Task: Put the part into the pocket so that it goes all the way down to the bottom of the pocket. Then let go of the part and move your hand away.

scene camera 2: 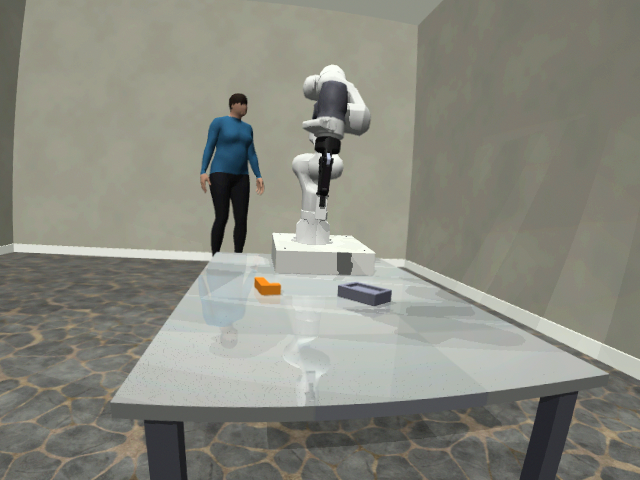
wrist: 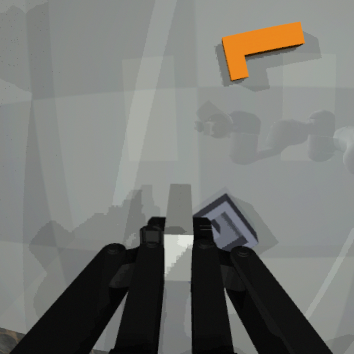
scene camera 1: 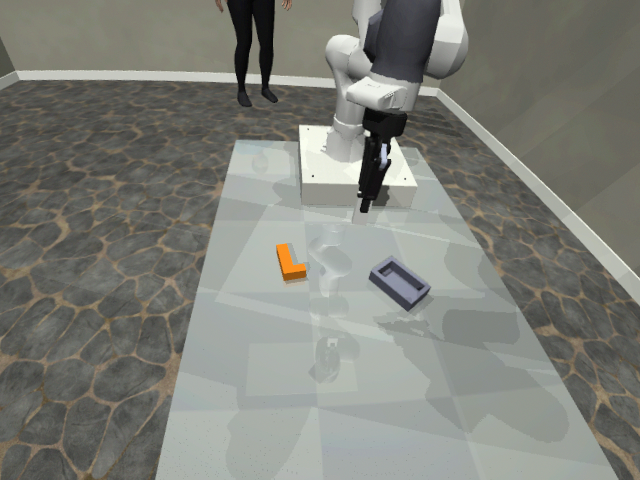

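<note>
The orange L-shaped part (scene camera 1: 286, 261) (scene camera 2: 266, 287) (wrist: 265, 41) lies flat on the table, left of the middle in the scene views and at the upper right in the wrist view. The grey-purple block with the pocket (scene camera 1: 388, 290) (scene camera 2: 356, 296) (wrist: 227, 207) lies to the right of the part in the scene views, turned at an angle; its pocket faces up and holds no part. My gripper (scene camera 1: 361, 214) (scene camera 2: 321, 209) (wrist: 179, 201) is shut and empty. It hangs above the table, behind the block in scene camera 1 and apart from both objects. Its fingers hide some of the block in the wrist view.
The white robot base (scene camera 1: 356, 194) (scene camera 2: 325, 262) stands at the far end of the glossy table (scene camera 1: 279, 439) (scene camera 2: 361, 382). A person (scene camera 1: 253, 41) (scene camera 2: 230, 149) stands beyond the table, to the left of the arm. Shadows and reflections show on the table top.
</note>
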